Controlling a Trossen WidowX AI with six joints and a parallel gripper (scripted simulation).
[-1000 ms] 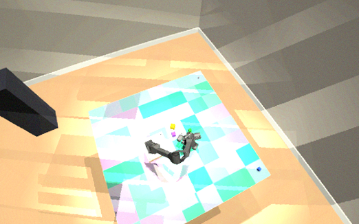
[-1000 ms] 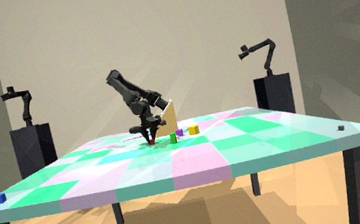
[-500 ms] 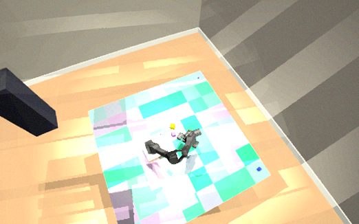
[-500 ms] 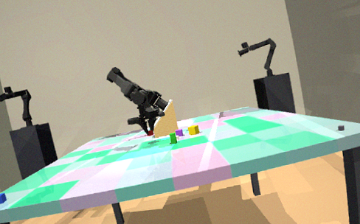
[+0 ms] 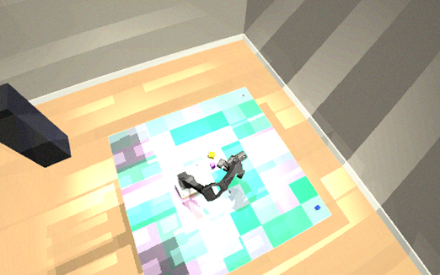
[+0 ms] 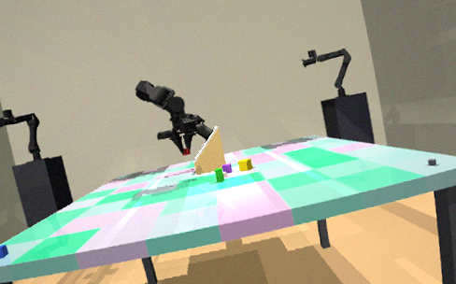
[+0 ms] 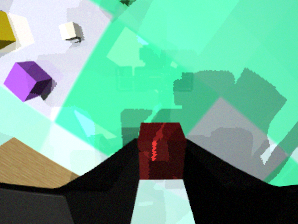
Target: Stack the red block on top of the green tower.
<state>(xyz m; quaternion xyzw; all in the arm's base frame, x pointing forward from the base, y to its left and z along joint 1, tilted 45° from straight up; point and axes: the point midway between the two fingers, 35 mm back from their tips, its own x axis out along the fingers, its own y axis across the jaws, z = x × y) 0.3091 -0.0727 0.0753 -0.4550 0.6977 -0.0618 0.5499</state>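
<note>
The white block is 13 cm to the left of my gripper tip, 11 cm below it and 1 cm ahead of it. The rest, counted from my gripper tip: purple block (15 cm to the left, 10 cm below, 7 cm behind); yellow block (22 cm to the left, 10 cm below, 4 cm behind); red block (1 cm above).
</note>
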